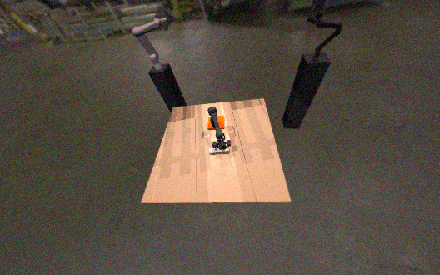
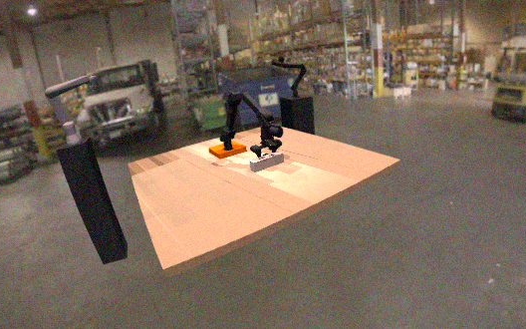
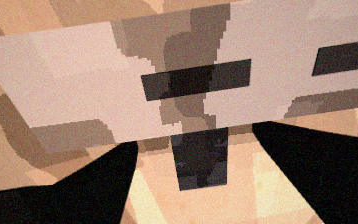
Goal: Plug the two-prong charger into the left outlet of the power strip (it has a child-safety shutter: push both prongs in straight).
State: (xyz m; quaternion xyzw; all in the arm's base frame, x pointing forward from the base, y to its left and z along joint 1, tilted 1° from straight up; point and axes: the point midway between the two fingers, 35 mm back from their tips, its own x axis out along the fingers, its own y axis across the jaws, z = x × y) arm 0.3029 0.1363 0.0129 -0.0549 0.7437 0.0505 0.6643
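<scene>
Now: gripper tip 20 mm short of the black two-prong charger and 10 mm below it.
</scene>
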